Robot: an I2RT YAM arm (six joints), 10 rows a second.
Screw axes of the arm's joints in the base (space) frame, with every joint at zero. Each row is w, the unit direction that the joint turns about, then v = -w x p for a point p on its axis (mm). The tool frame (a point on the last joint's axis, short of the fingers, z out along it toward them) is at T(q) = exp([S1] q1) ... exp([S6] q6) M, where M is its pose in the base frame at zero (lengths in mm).
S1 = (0, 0, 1, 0, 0, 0)
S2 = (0, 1, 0, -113.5, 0, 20)
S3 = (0, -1, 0, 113.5, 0, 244)
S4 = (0, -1, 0, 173.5, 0, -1)
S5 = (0, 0, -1, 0, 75, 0)
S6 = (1, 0, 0, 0, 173.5, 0)
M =
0 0 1 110.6
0 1 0 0
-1 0 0 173.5
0 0 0 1
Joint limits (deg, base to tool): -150..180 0..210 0..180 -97..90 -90..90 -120..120
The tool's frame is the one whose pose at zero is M.
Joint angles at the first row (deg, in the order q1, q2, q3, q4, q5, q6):
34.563, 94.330, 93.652, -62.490, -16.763, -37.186
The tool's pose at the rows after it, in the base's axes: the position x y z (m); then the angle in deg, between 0 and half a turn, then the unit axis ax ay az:
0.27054, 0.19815, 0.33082, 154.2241, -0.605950, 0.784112, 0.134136
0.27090, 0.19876, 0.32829, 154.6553, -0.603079, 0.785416, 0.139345
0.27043, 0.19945, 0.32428, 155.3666, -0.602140, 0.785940, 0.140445
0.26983, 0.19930, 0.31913, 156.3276, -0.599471, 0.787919, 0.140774
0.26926, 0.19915, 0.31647, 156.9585, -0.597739, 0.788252, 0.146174
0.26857, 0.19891, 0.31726, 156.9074, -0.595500, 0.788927, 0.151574
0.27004, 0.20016, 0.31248, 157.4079, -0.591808, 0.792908, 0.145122
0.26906, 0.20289, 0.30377, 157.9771, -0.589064, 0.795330, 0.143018
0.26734, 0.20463, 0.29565, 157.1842, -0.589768, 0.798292, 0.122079
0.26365, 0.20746, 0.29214, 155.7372, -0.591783, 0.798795, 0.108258
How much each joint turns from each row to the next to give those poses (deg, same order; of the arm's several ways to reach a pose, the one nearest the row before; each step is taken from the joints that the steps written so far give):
-0.022, 0.329, -0.920, 0.087, 0.744, 0.007
0.000, 0.187, -0.331, 0.145, -0.501, 0.415
0.138, 0.114, -0.680, 0.119, -0.047, 0.168
0.041, 0.053, -0.963, 0.089, 0.044, 0.276
-0.024, 0.035, -0.493, -0.078, -0.584, 0.188
-0.024, -0.170, -0.045, -0.009, -0.558, 0.366
0.121, 0.437, -0.512, 0.513, 0.874, 0.490
0.528, 0.103, -1.796, 1.500, 0.500, 0.788
0.681, -0.588, -2.547, 2.801, 2.647, 0.392
0.964, -0.925, -2.014, 2.632, 1.953, 0.571

